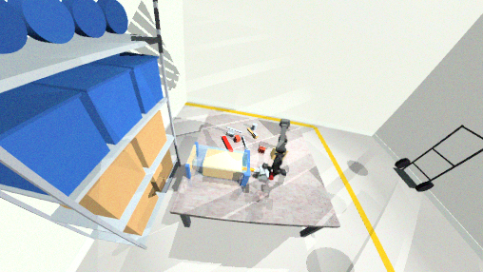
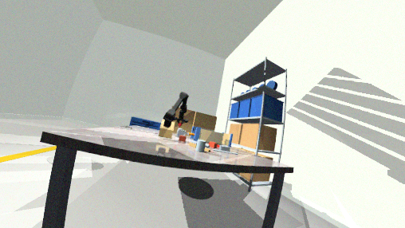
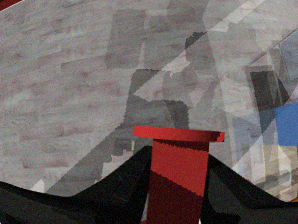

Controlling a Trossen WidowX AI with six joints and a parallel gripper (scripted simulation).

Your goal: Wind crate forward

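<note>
Right now the winch is 12 cm to the right of my gripper tip, 10 cm below it and 1 cm ahead of it. Also, from my gripper tip: red bar (42 cm to the right, 39 cm ahead, 13 cm below).
</note>
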